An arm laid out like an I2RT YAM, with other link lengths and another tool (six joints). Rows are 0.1 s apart.
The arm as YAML. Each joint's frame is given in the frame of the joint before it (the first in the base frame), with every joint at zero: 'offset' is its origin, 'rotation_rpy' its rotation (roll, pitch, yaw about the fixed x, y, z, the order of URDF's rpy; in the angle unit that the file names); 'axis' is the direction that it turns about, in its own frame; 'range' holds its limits. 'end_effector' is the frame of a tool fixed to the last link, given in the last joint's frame.
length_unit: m
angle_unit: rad
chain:
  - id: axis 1
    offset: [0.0, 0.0, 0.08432]
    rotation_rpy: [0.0, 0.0, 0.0]
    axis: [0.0, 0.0, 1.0]
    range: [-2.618, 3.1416]
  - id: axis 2
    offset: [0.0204, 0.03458, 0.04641]
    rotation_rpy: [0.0, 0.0, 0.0]
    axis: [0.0, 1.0, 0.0]
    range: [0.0, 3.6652]
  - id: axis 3
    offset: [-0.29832, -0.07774, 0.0]
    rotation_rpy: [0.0, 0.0, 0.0]
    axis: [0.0, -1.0, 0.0]
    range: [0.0, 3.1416]
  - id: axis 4
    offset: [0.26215, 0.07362, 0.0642]
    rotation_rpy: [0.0, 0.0, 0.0]
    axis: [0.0, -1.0, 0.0]
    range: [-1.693, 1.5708]
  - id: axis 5
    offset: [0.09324, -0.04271, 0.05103]
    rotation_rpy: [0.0, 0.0, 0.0]
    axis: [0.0, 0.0, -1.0]
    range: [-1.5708, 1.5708]
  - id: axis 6
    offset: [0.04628, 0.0, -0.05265]
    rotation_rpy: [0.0, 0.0, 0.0]
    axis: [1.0, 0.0, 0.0]
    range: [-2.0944, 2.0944]
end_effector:
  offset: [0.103, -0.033, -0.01]
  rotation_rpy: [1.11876, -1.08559, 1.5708]
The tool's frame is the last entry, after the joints.
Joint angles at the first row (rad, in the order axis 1, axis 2, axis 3, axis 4, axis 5, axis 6):
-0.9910 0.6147 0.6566 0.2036 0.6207 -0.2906
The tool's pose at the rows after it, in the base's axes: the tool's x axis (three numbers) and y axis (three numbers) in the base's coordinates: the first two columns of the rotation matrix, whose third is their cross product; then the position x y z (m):
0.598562 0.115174 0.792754 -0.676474 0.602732 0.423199 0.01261 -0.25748 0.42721
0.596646 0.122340 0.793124 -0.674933 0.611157 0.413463 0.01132 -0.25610 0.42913
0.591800 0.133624 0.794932 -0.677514 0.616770 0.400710 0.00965 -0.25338 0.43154
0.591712 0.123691 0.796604 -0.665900 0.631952 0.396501 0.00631 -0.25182 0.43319
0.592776 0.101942 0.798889 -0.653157 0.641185 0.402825 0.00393 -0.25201 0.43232
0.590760 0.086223 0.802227 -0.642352 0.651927 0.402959 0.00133 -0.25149 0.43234
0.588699 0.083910 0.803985 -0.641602 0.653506 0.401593 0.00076 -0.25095 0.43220
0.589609 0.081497 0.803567 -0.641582 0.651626 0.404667 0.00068 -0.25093 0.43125
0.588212 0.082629 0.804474 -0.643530 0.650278 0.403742 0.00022 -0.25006 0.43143
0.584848 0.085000 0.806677 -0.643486 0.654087 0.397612 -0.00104 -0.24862 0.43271
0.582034 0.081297 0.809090 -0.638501 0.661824 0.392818 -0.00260 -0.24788 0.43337
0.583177 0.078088 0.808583 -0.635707 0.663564 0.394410 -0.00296 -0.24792 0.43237
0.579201 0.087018 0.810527 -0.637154 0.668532 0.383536 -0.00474 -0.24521 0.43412
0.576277 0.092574 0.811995 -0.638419 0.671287 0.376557 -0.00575 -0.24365 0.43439
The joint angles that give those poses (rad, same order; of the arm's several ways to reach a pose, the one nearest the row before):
-0.9909 0.6239 0.6575 0.2342 0.6549 -0.3056
-0.9910 0.6201 0.6526 0.2516 0.6583 -0.3124
-0.9909 0.6094 0.6487 0.2618 0.6574 -0.3155
-0.9910 0.6090 0.6512 0.2672 0.6776 -0.3220
-0.9910 0.6147 0.6582 0.2563 0.7000 -0.3206
-0.9910 0.6181 0.6630 0.2527 0.7208 -0.3196
-0.9898 0.6167 0.6635 0.2504 0.7255 -0.3176
-0.9906 0.6151 0.6630 0.2445 0.7244 -0.3159
-0.9909 0.6105 0.6642 0.2378 0.7225 -0.3133
-0.9909 0.6059 0.6650 0.2389 0.7255 -0.3131
-0.9907 0.6063 0.6651 0.2450 0.7362 -0.3144
-0.9910 0.6063 0.6619 0.2473 0.7393 -0.3159
-0.9910 0.5953 0.6582 0.2546 0.7394 -0.3190
-0.9910 0.5881 0.6531 0.2610 0.7393 -0.3201

